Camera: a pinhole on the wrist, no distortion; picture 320 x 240 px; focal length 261.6 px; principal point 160.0 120.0 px. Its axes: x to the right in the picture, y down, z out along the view. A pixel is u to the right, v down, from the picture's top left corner.
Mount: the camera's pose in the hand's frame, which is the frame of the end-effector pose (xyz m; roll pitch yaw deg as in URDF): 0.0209 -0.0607 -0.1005 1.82 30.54 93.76
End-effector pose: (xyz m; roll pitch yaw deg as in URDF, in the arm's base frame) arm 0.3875 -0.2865 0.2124 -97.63 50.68 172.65
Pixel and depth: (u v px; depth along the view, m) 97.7 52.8 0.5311
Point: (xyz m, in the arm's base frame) 0.3581 -0.6853 -0.0167
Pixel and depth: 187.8 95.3 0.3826
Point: 0.4811 -0.4828 0.0459
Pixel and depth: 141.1 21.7 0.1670
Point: 0.3468 -0.3266 0.1327
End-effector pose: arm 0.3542 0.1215 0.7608 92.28 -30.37 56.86
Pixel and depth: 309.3 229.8 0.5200
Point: 0.3156 -0.3400 1.0317
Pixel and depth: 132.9 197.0 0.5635
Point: 0.6013 -0.2776 0.8190
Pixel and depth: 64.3 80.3 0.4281
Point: 0.6854 -0.0052 0.8186
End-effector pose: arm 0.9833 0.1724 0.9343 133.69 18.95 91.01
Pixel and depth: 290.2 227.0 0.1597
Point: 1.0417 0.1475 1.0099
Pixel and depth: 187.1 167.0 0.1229
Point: 0.9909 0.1735 0.9433
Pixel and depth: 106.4 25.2 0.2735
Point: 1.1223 0.2630 0.8136
